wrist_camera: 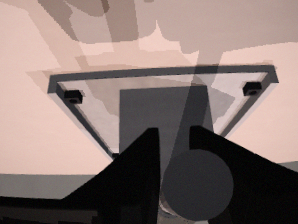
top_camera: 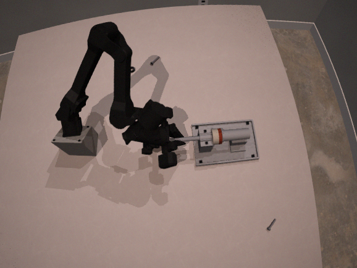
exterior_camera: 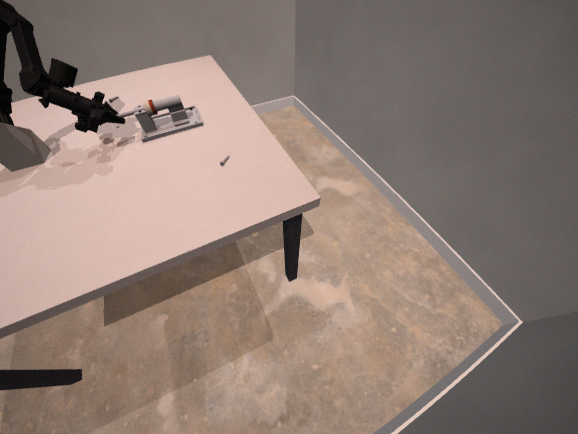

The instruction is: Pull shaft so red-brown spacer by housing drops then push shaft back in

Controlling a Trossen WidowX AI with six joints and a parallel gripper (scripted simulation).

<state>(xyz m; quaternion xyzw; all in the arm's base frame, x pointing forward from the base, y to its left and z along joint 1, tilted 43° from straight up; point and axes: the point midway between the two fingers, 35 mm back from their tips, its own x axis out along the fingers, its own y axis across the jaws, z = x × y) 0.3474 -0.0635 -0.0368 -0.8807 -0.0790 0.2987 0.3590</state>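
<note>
Right now my hand is 6 cm short of the grey shaft. From my hand the other things lie so: red-brown spacer (14 cm ahead, 1 cm to the right); blue screwdriver (16 cm behind, 22 cm to the left, 7 cm below); cream spacer (12 cm ahead, 1 cm to the right).
</note>
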